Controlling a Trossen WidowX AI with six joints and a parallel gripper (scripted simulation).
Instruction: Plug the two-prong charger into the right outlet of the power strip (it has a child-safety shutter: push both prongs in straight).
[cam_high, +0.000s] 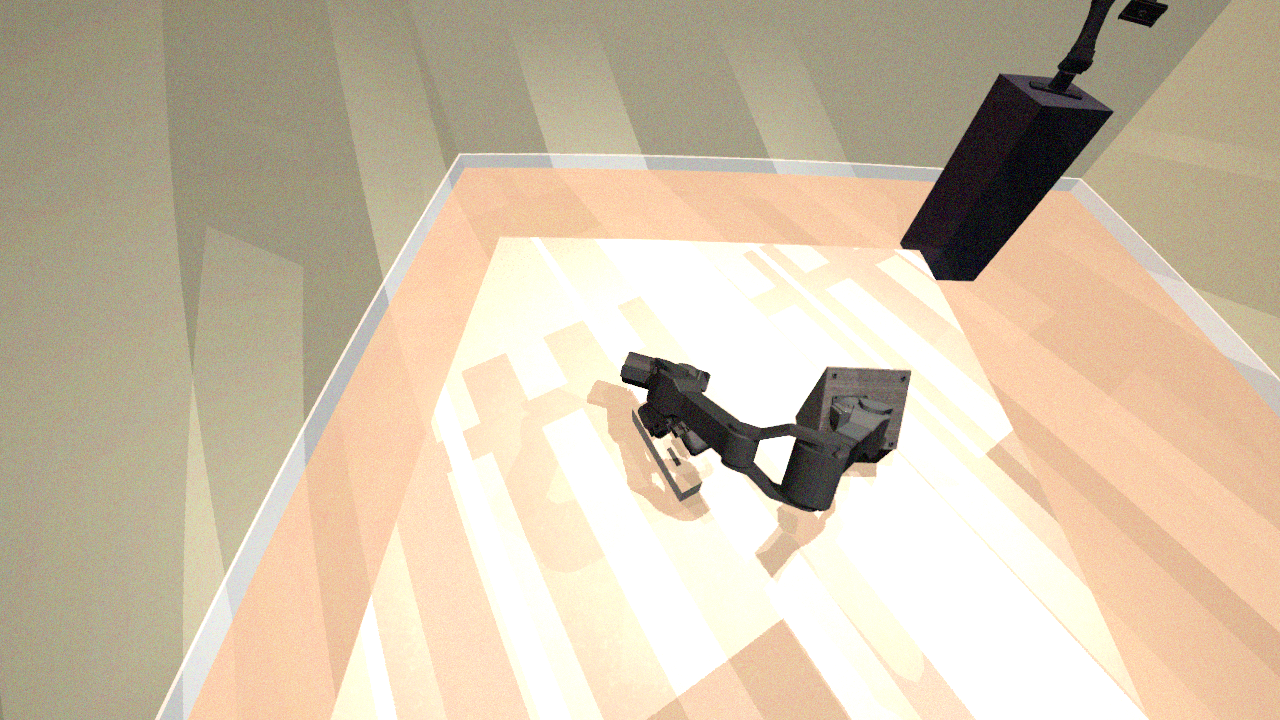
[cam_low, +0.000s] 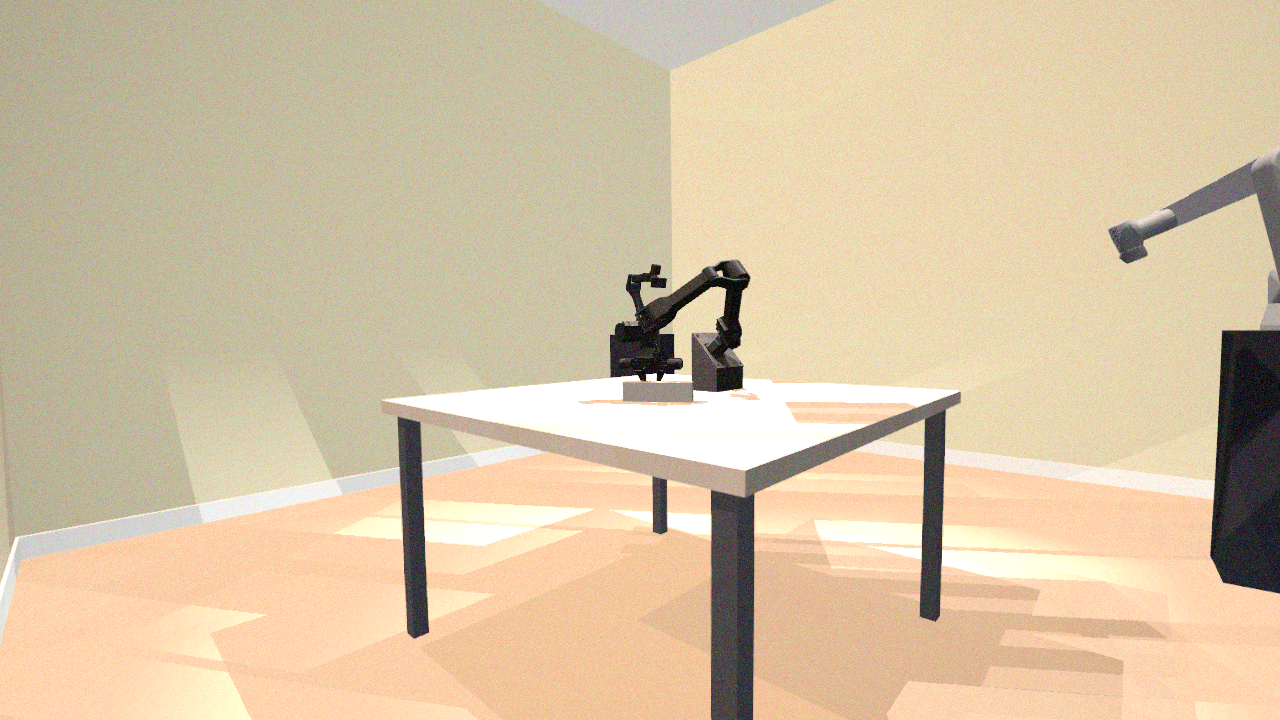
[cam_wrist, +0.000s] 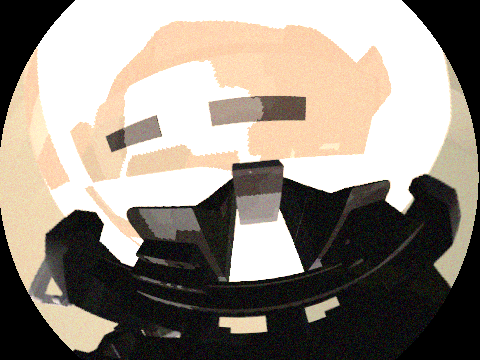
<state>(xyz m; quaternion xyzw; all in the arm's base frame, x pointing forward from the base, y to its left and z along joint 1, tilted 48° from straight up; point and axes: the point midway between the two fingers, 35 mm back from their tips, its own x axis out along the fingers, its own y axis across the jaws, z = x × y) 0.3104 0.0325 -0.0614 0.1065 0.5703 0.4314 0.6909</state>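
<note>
The two-prong charger is 20 mm ahead of my gripper tip, 10 mm to the left of it and 10 mm above it.
</note>
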